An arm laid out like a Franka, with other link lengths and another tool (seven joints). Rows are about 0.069 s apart.
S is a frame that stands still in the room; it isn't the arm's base.
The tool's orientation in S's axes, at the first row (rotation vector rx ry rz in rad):
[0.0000, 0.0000, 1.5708]
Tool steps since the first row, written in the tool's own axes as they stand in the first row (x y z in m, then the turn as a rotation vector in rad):
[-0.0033, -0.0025, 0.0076, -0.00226, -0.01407, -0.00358]
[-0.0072, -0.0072, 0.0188, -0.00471, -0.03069, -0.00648]
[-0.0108, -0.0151, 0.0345, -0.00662, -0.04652, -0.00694]
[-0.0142, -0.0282, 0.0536, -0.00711, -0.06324, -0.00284]
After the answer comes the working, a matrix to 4 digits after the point.
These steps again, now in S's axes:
[0.0025, -0.0033, 0.0076, 0.01407, -0.00226, -0.00358]
[0.0072, -0.0072, 0.0188, 0.03069, -0.00471, -0.00648]
[0.0151, -0.0108, 0.0345, 0.04652, -0.00662, -0.00694]
[0.0282, -0.0142, 0.0536, 0.06324, -0.00711, -0.00284]

The tool's axes in the first row as the columns of a matrix, in S's axes (rounded; the answer above uses it unrounded):
[0.0000, -1.0000, 0.0000]
[1.0000, 0.0000, 0.0000]
[0.0000, 0.0000, 1.0000]

